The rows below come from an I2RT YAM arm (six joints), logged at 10 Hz.
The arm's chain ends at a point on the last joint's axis. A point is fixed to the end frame.
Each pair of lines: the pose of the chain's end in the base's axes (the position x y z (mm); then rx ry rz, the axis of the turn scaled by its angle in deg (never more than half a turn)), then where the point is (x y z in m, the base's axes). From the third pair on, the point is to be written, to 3 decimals.
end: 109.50 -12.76 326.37 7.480 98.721 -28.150
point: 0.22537 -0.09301 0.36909
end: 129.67 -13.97 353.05 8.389 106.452 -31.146
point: 0.24611 -0.10019 0.37951
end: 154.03 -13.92 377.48 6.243 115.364 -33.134
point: 0.273 -0.101 0.385
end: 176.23 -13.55 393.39 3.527 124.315 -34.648
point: 0.295 -0.100 0.382
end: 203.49 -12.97 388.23 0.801 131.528 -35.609
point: 0.320 -0.099 0.362
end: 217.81 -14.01 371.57 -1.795 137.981 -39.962
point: 0.329 -0.103 0.334
